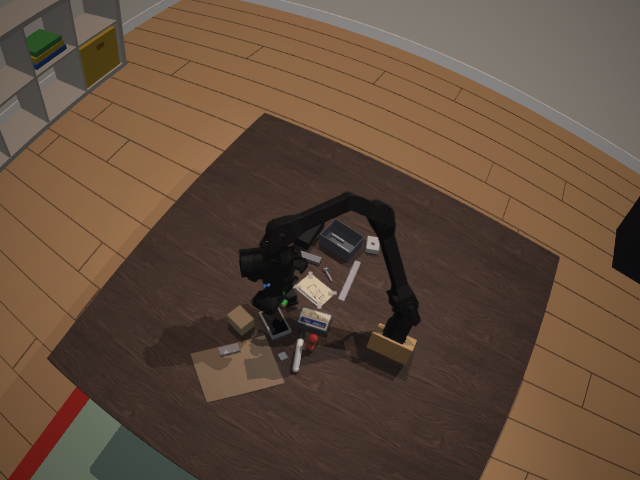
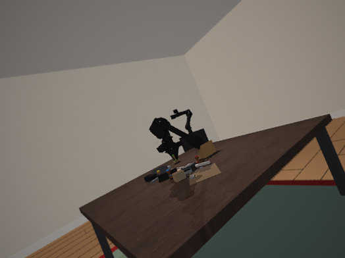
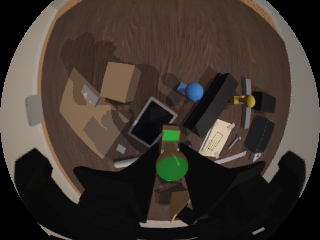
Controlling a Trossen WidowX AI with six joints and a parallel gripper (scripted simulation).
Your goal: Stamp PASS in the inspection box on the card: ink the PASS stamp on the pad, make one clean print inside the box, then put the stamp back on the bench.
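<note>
Now: gripper tip 90 mm above the dark ink pad and 30 mm to the right of it. From my gripper tip the other things lie so: green-knobbed stamp: right at my gripper tip; blue stamp: 80 mm below, 60 mm ahead, 40 mm to the right; black bar: 90 mm to the right, 80 mm below, 50 mm ahead.
</note>
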